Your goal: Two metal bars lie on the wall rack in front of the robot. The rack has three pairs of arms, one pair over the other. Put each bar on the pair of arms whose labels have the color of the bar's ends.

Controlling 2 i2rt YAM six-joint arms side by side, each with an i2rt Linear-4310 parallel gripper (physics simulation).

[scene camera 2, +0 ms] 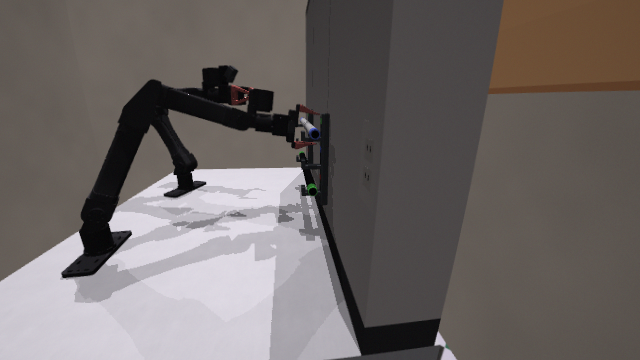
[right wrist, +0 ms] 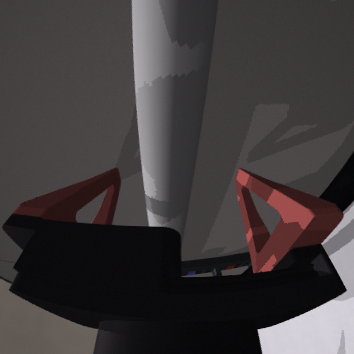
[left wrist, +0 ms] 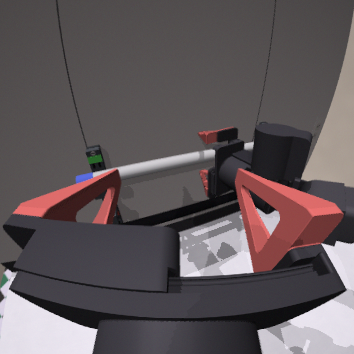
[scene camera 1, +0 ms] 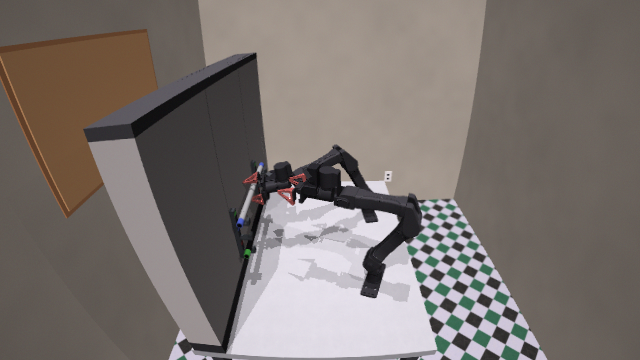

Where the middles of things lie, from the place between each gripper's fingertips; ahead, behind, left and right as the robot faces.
Right now my right hand is 40 mm past the blue-ended bar (right wrist: pixel 171 53), 10 mm to the right of it and 10 mm below it. Round my right hand: green-ended bar (left wrist: pixel 188 209): 40 mm behind, 20 mm to the left, 140 mm below.
Now: left hand 17 cm short of the blue-ended bar, 11 cm to the left of it and 10 cm above it. From my left hand the other things lie so: green-ended bar: 25 cm below, 17 cm ahead, 10 cm to the right.
